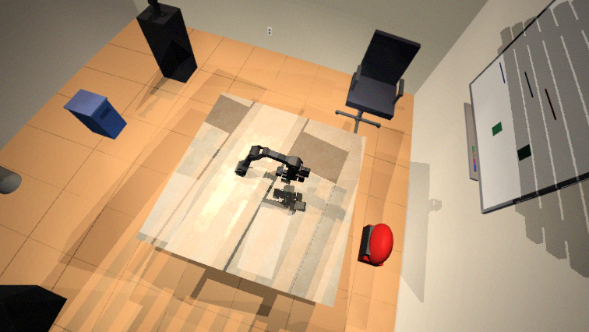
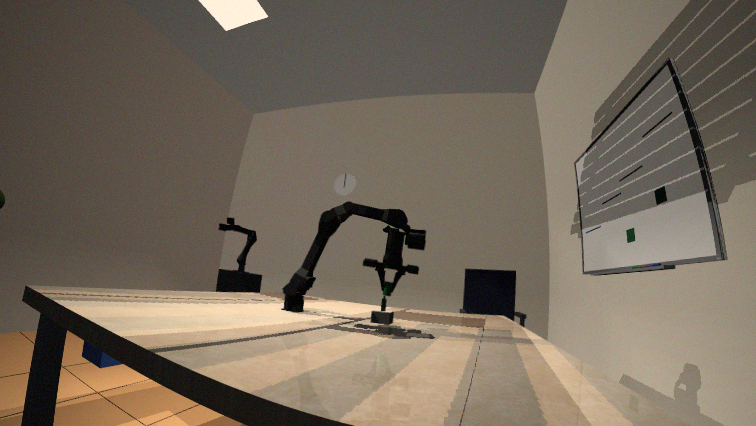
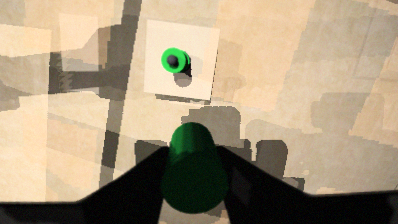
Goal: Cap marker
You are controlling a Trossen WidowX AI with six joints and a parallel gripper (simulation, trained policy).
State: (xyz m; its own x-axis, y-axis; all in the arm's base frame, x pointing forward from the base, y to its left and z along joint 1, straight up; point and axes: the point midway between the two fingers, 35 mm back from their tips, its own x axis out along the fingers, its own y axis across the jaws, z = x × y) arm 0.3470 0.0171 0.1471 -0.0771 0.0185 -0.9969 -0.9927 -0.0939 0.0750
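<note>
The green marker lies 50 mm to the left of my gripper tip, 40 mm below it and 20 mm behind it. Also, from my gripper tip: green cap 10 mm above; then holder block 90 mm below, 50 mm to the left, 20 mm behind.
</note>
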